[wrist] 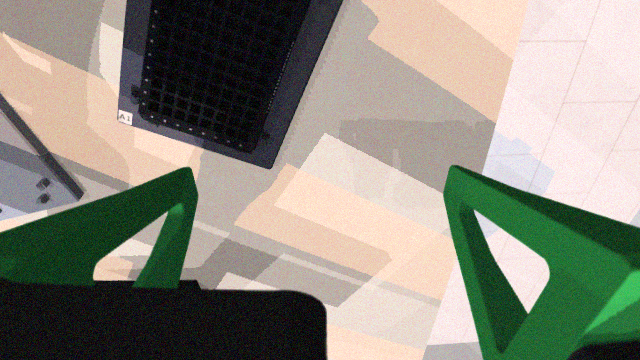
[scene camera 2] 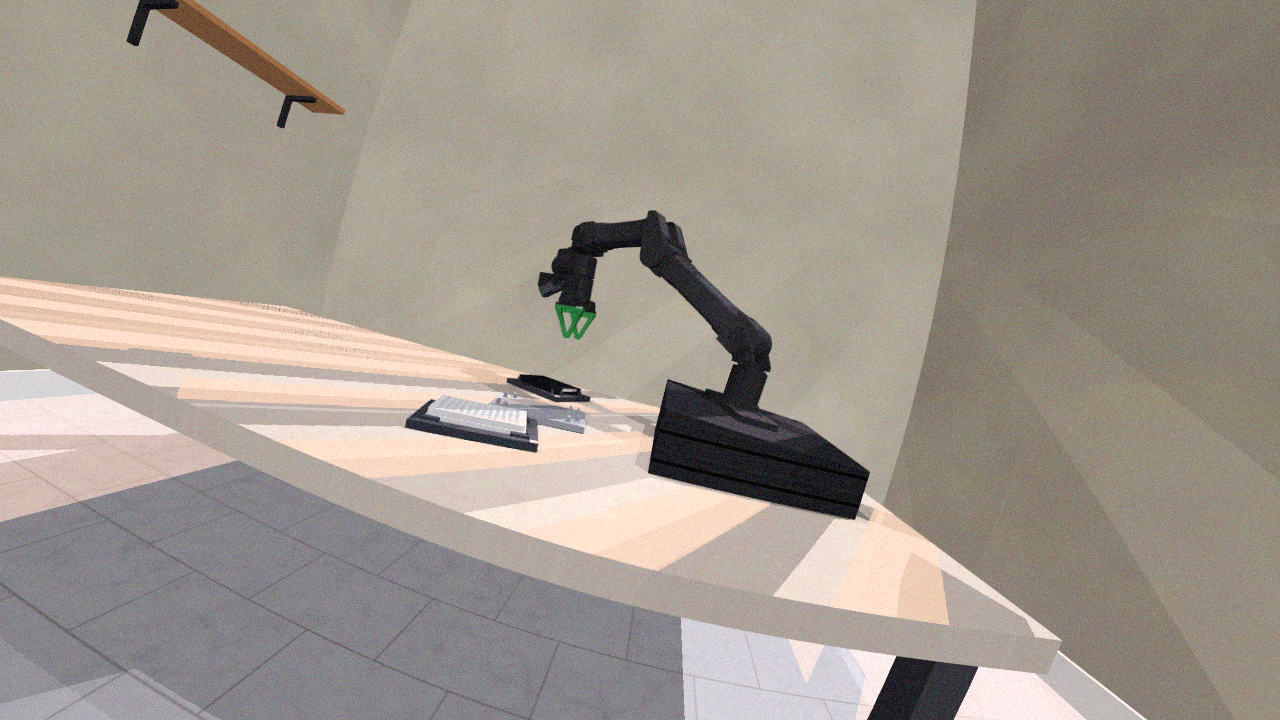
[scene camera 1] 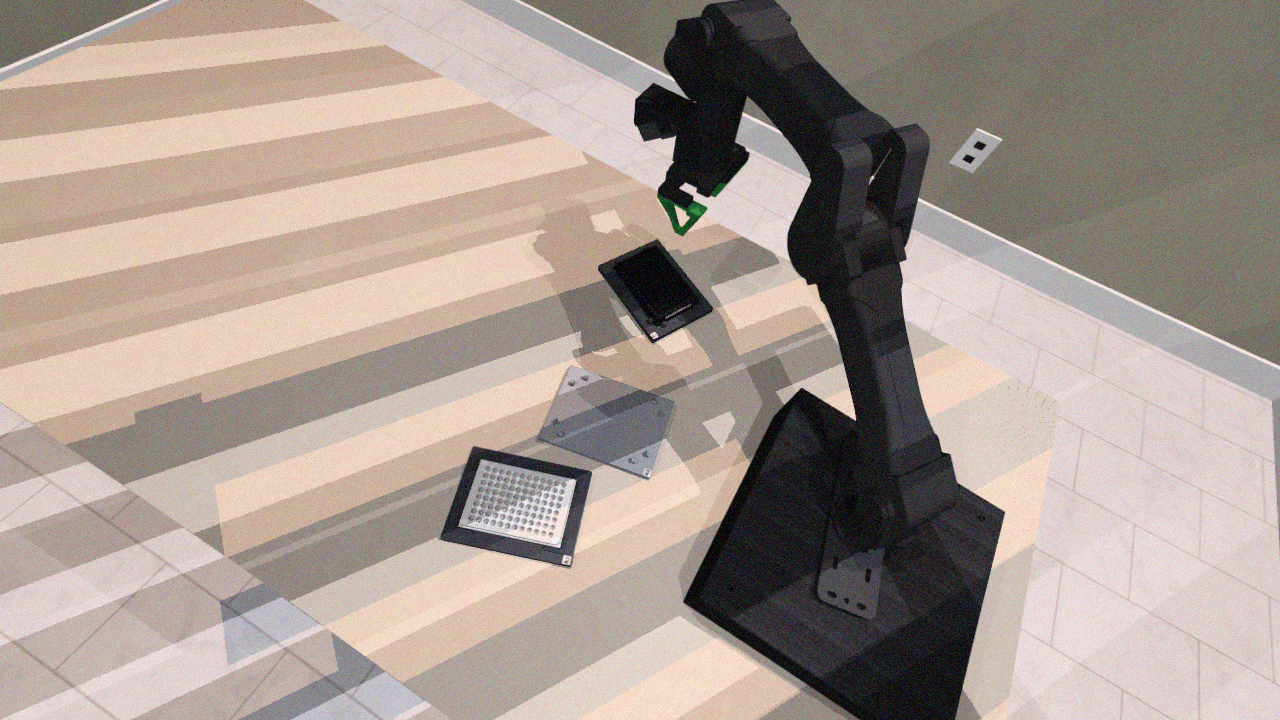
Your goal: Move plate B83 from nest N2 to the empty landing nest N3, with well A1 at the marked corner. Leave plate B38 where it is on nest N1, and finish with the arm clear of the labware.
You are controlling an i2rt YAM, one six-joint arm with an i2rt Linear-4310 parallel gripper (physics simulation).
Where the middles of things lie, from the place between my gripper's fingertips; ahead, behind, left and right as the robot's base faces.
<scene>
Now: the black tray [scene camera 1: 663, 294] 11 cm below my hand, 6 cm to the left of it and 2 cm ahead of it.
</scene>
